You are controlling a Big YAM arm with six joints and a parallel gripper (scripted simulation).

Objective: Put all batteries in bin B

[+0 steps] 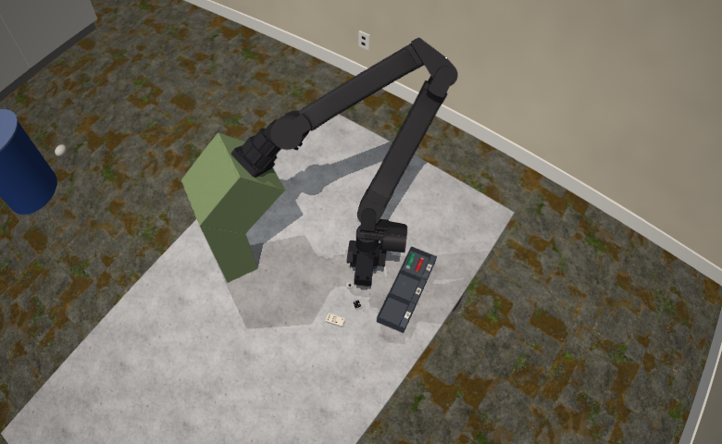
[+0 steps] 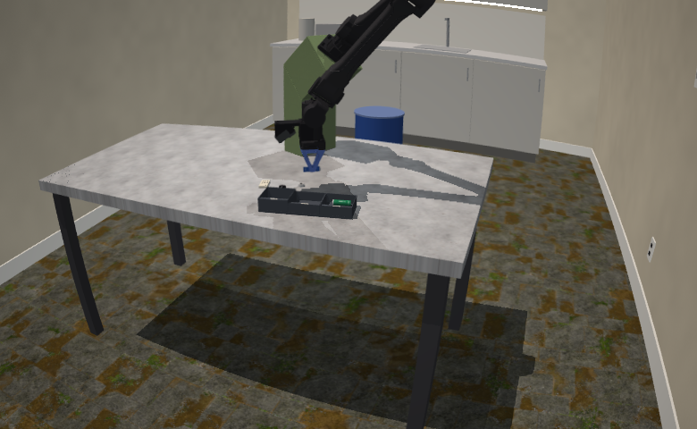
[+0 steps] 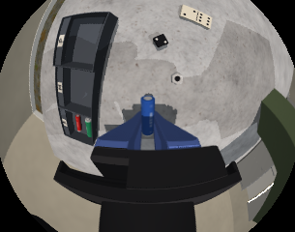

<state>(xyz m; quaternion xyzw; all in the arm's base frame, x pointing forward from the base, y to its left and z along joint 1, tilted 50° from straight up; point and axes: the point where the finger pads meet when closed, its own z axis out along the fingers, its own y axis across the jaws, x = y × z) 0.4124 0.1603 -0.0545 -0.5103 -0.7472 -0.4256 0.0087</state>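
My hand is right at the blue battery. From my hand the other things lie so: white ring-shaped piece (20 mm behind, 50 mm to the right, 70 mm below); black die (30 mm ahead, 80 mm to the right, 60 mm below); dark three-compartment bin (120 mm ahead, 40 mm to the left, 50 mm below).
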